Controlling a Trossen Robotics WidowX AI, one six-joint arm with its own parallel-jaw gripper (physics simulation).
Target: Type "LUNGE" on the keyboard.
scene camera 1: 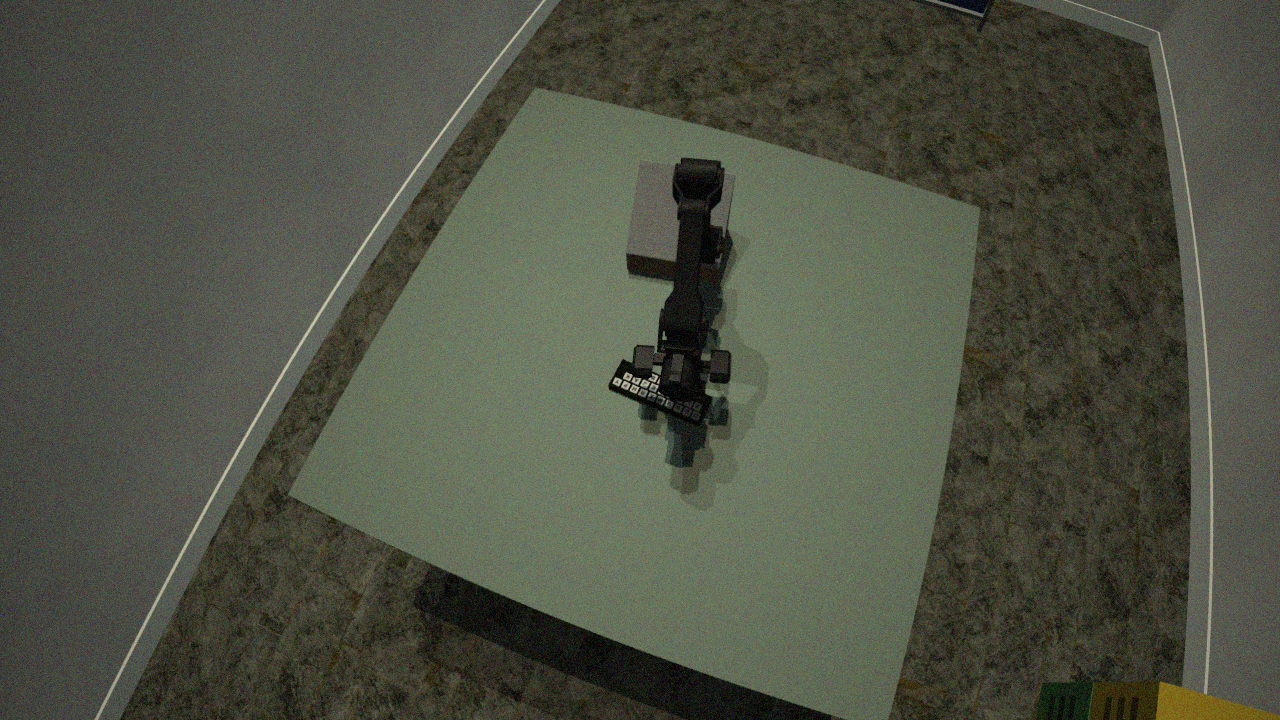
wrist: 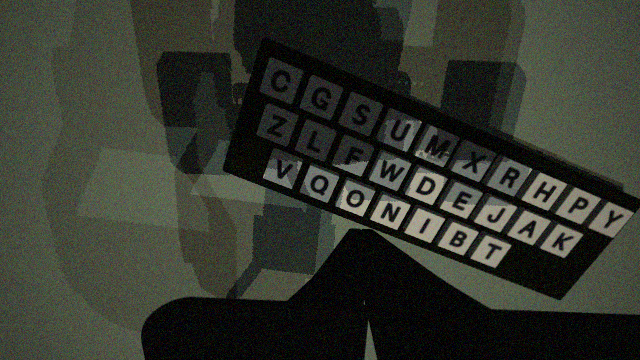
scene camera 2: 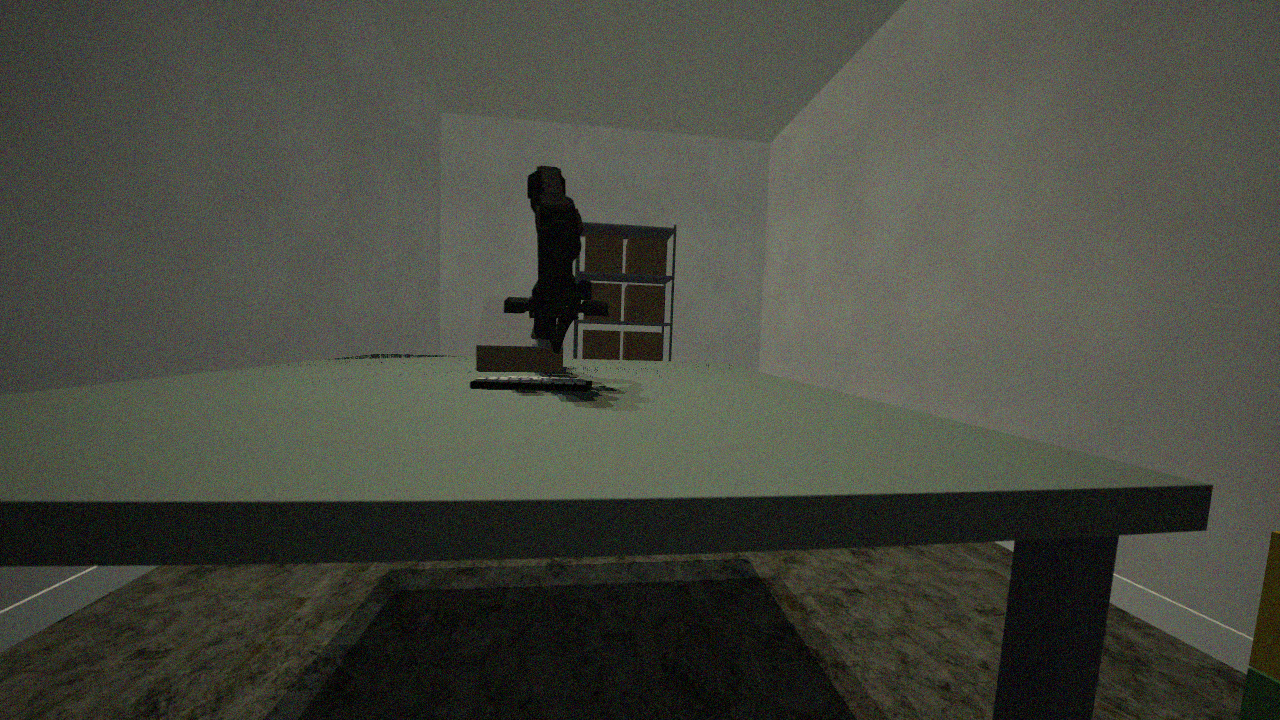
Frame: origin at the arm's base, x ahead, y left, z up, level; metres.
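Where they show: gripper, between the fingertips: [wrist: 359, 240] [scene camera 2: 556, 353]; arm's base, origin of its link: [scene camera 1: 703, 237] [scene camera 2: 544, 331].
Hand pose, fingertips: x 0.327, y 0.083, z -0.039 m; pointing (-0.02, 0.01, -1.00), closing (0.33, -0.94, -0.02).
Each offset is from my fingertips to the top centre of the thing. "pt": to the spot under its first point. Level surfaces: height alone.
The black keyboard {pt dz -0.053, dx +0.046, dy -0.123 m} [scene camera 1: 617, 388] [scene camera 2: 483, 385] [wrist: 555, 280] lies flat and slanted on the table, with pale lettered keys. In the wrist view, the L key {dz -0.048, dx +0.017, dy +0.027 m} [wrist: 312, 139] and G key {dz -0.048, dx +0.038, dy +0.031 m} [wrist: 321, 96] are in shadow at the left. The U key {dz -0.048, dx +0.037, dy -0.009 m} [wrist: 398, 131] is in the top row, the N key {dz -0.048, dx -0.004, dy -0.023 m} [wrist: 388, 212] in the bottom row and the E key {dz -0.048, dx +0.016, dy -0.053 m} [wrist: 461, 201] in the middle row. My gripper [scene camera 2: 556, 349] [wrist: 359, 240] is shut and empty, above the table. In the wrist view its tips appear just outside the keyboard's edge, below the O and N keys. The arm hides part of the keyboard in scene camera 1.
The pale green table {dz -0.065 m} [scene camera 1: 501, 429] [scene camera 2: 358, 447] bears a box-shaped block [scene camera 1: 653, 214] [scene camera 2: 505, 358] by the arm's base. A shelf rack [scene camera 2: 674, 295] with brown boxes stands behind the table. A yellow object [scene camera 1: 1208, 702] shows at the lower right corner, beyond the table.
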